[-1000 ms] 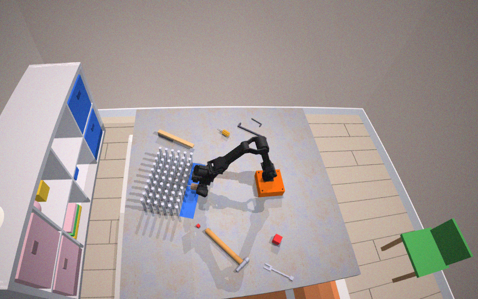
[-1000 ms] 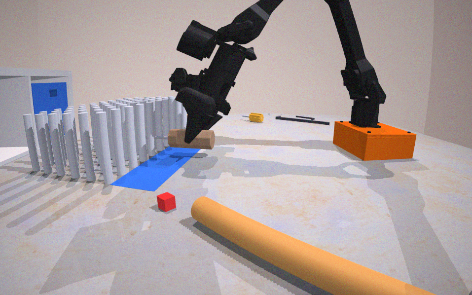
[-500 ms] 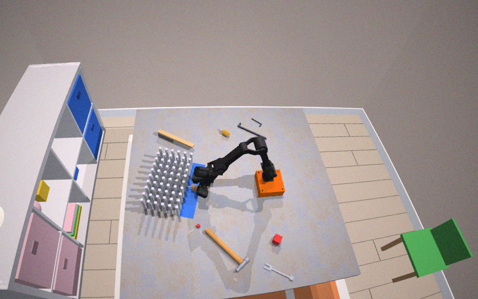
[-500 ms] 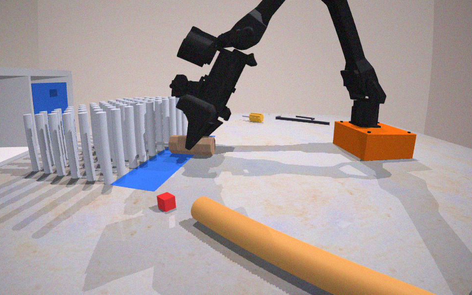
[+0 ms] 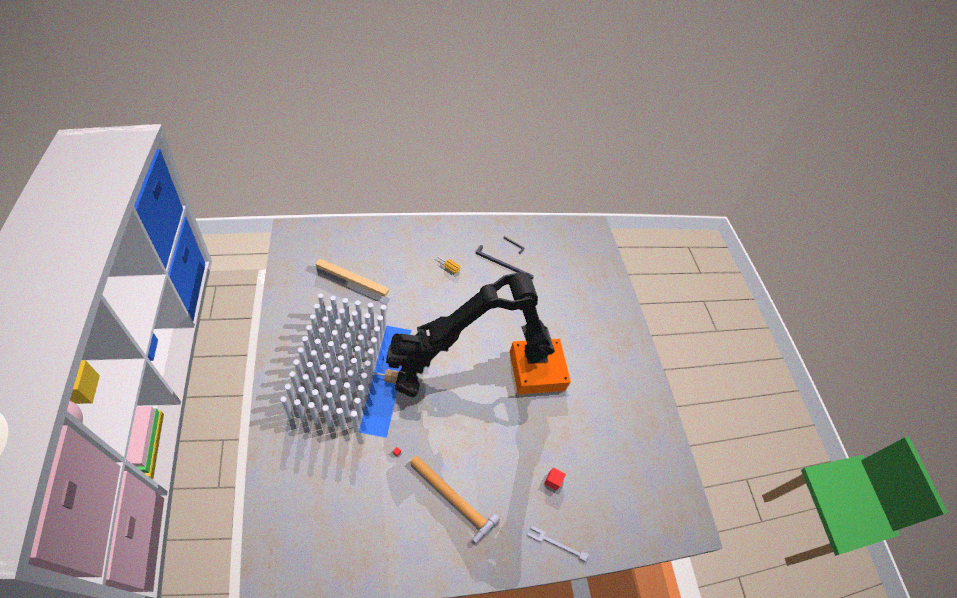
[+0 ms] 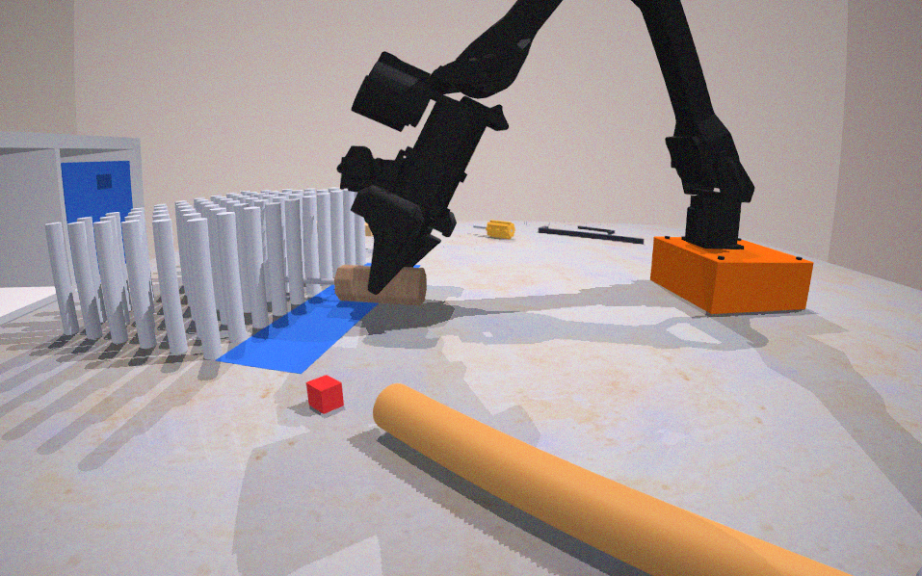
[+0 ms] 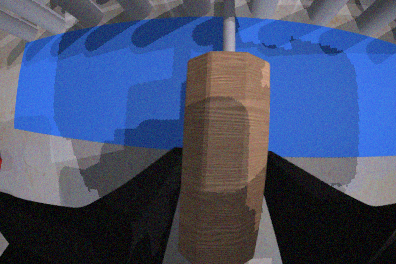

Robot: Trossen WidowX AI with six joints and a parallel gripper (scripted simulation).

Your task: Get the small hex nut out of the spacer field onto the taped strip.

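My gripper tip is 40 mm short of the blue taped strip, 10 mm to the left of it and 10 mm above it. From my gripper tip the other things lie so: larger red cube: 410 mm behind, 340 mm to the left, 10 mm above; small red cube: 220 mm to the left, 20 mm ahead, 10 mm below; yellow screwdriver: 430 mm to the right, 190 mm behind.
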